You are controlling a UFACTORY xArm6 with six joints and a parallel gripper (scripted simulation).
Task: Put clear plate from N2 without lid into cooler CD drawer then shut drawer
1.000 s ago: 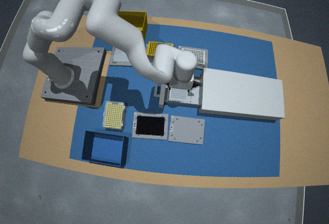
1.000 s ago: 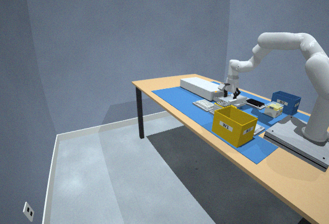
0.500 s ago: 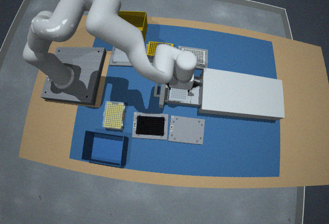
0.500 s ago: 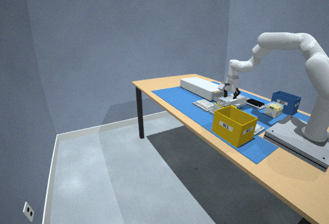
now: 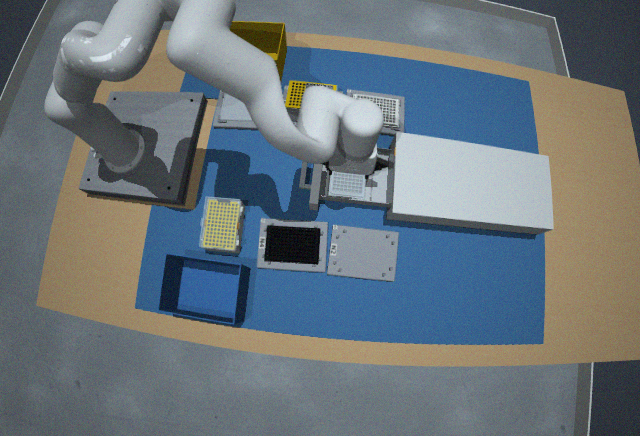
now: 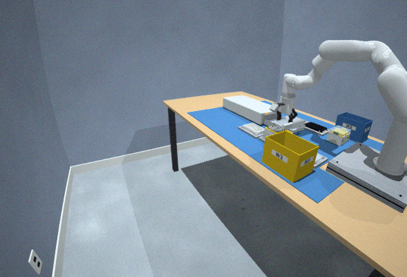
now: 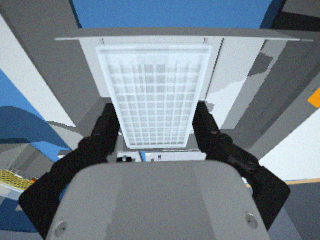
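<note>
The cooler drawer lies 30 mm ahead of my hand, 20 mm below it and 10 mm to the right of it. From my hand the other things lie so: clear plate (10 mm below); then grey work nest N2 (200 mm to the right, 40 mm below, 10 mm ahead); then white well plate (170 mm to the left, 100 mm ahead, 30 mm below).
</note>
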